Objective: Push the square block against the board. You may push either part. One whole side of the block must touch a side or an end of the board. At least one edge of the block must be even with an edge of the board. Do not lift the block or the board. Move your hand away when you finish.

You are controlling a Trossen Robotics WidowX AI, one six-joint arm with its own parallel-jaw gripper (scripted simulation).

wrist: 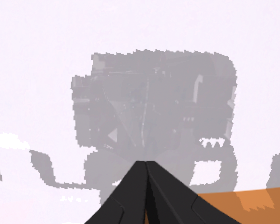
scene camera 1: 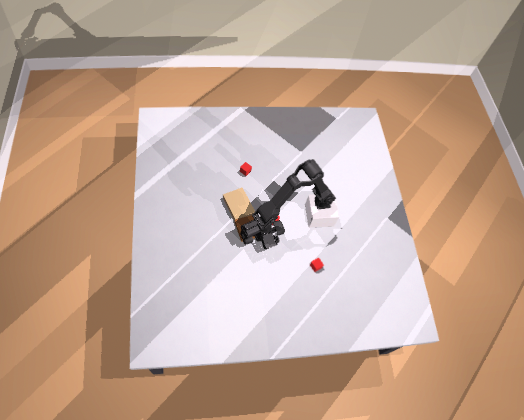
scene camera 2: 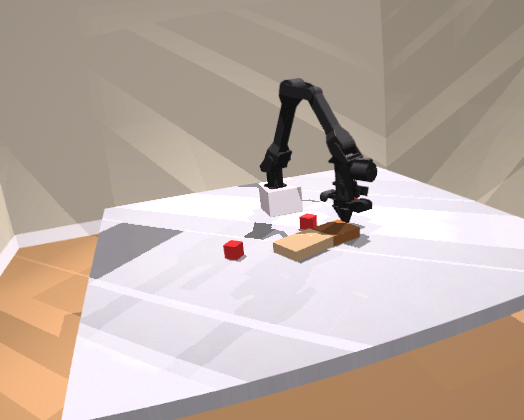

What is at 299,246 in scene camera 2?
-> A tan board.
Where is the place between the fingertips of my gripper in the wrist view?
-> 144,170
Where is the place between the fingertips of my gripper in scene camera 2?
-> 346,226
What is my gripper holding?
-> Nothing.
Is my gripper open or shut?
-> Shut.
